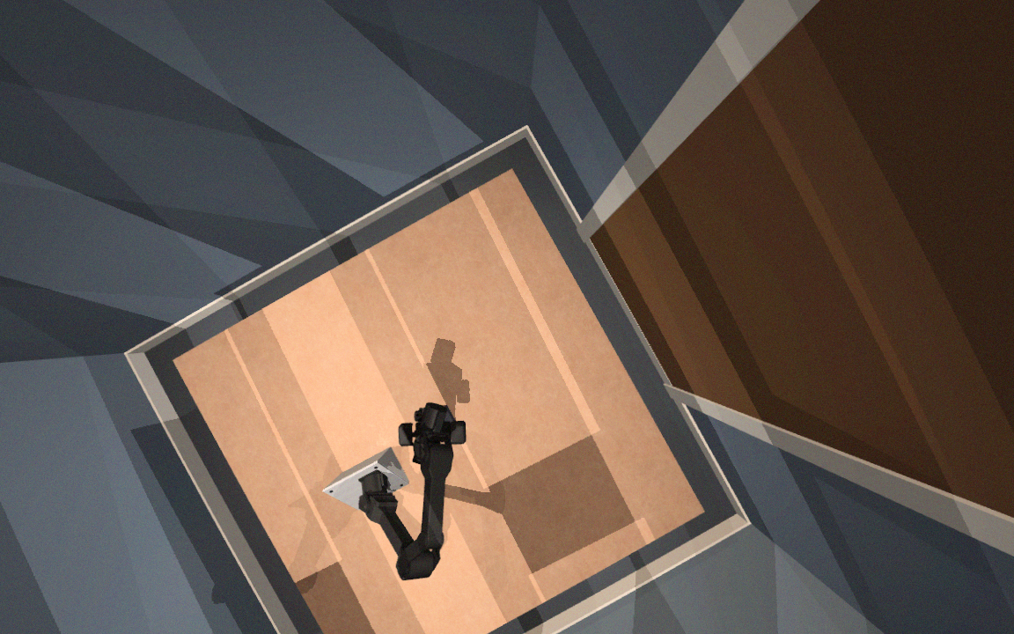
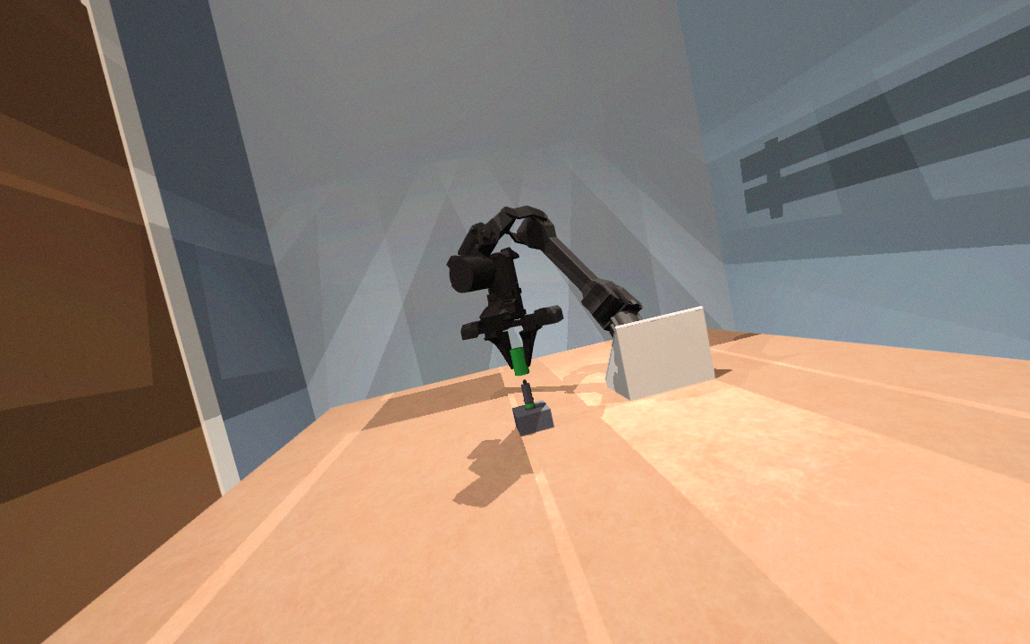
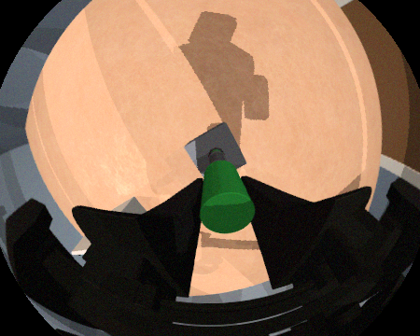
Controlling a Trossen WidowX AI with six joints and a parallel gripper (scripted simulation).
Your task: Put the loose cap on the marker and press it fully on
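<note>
Now: the grey holder block 10 cm below my gripper tip. From my gripper tip the other things lie so: green cap 1 cm above.
</note>
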